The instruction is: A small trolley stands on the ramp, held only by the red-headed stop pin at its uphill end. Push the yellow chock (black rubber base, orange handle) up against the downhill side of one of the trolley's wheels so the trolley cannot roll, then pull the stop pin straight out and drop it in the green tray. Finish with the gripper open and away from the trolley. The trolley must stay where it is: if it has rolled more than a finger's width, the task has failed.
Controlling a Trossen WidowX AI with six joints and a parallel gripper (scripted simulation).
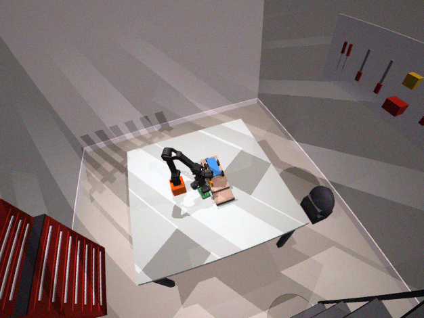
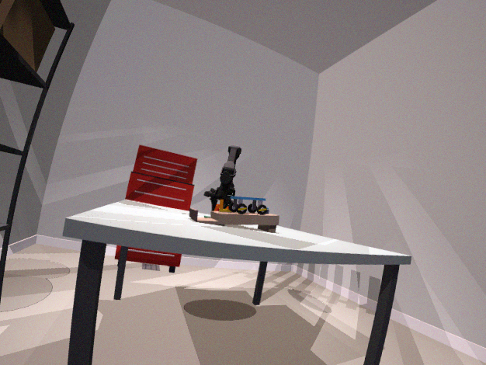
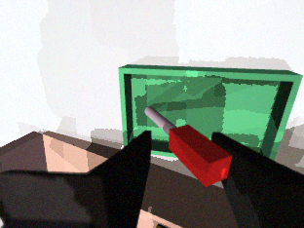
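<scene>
My gripper tip is now 5 cm above the green tray and 1 cm to the right of it. The rest, counted from my gripper tip: blue-topped trolley 14 cm ahead, 11 cm to the left, 7 cm above; then tan ramp 14 cm ahead, 11 cm to the left, 1 cm above; then red-headed stop pin right at my gripper tip.
</scene>
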